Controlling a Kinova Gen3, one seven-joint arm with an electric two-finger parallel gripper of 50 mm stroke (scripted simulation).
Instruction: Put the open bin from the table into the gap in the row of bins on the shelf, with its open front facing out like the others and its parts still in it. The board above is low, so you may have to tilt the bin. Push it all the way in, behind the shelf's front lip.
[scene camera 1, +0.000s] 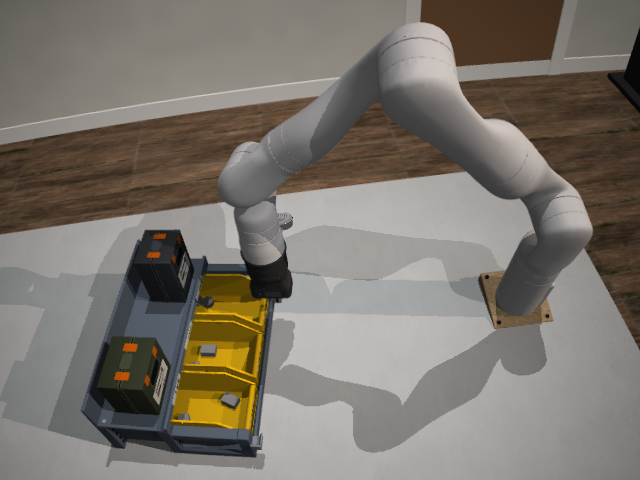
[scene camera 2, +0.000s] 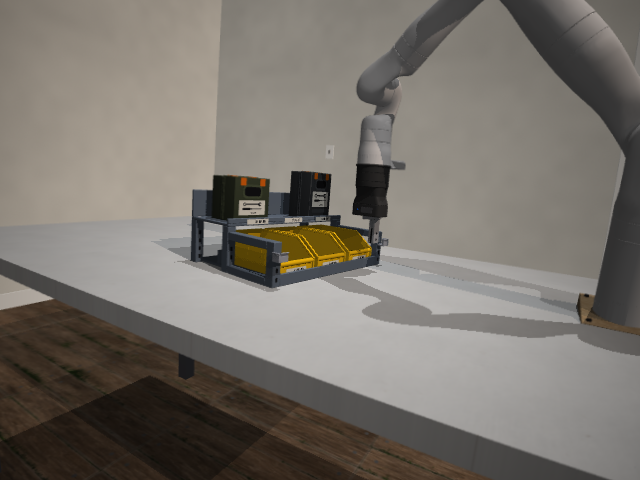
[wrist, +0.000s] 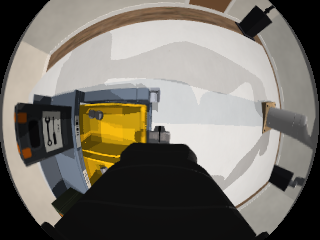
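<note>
My gripper is visible in the wrist view and in scene camera 1. A black tool case and a green tool case are visible to me too.
</note>
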